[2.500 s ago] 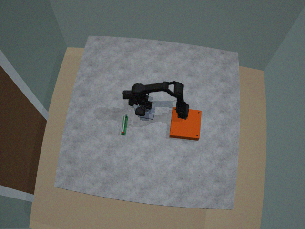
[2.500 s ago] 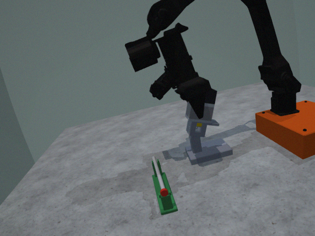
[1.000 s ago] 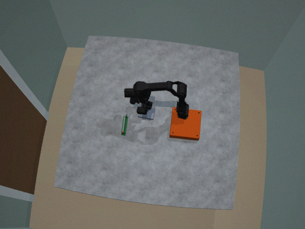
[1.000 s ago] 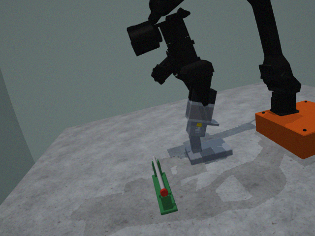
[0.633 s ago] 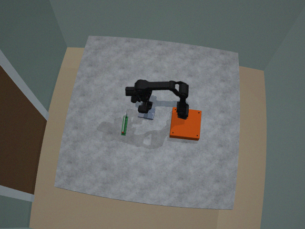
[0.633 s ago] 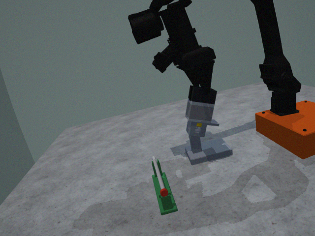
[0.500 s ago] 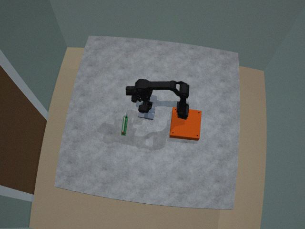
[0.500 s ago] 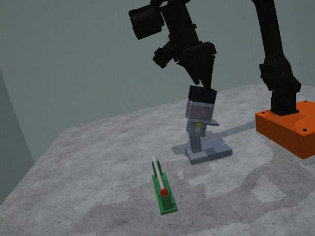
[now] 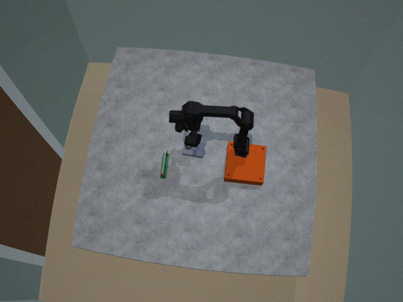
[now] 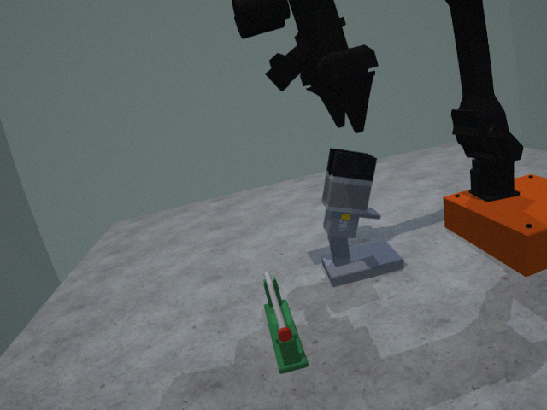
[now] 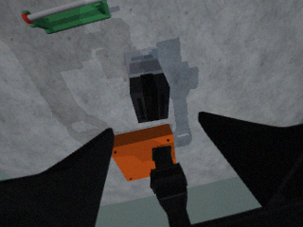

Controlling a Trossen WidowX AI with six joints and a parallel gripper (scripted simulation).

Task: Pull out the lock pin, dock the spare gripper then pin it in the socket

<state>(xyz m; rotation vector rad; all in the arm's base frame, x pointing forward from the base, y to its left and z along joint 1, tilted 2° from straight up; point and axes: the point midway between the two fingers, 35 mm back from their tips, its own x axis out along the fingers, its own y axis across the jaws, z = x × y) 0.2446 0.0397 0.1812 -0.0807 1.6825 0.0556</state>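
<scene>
Now: gripper tip 190 mm above the green cradle, 140 mm short of it and 130 mm to the right of it. Round my gripper tip: spare gripper 80 mm below, 20 mm ahead; grey mount 160 mm below, 20 mm ahead.
</scene>
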